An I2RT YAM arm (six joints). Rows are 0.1 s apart.
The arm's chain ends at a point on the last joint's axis. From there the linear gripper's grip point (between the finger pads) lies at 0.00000 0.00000 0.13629 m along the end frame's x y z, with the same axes.
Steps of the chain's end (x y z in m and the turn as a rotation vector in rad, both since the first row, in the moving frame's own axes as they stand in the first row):
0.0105, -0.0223, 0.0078, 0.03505, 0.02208, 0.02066
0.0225, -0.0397, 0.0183, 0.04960, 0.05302, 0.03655
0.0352, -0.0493, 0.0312, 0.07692, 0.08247, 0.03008
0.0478, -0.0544, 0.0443, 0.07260, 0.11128, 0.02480
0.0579, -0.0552, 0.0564, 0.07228, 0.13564, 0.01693
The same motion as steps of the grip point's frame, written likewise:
0.0136, -0.0270, 0.0077, 0.03505, 0.02208, 0.02066
0.0298, -0.0463, 0.0179, 0.04960, 0.05302, 0.03655
0.0466, -0.0596, 0.0303, 0.07692, 0.08247, 0.03008
0.0630, -0.0641, 0.0431, 0.07260, 0.11128, 0.02480
0.0764, -0.0649, 0.0548, 0.07228, 0.13564, 0.01693

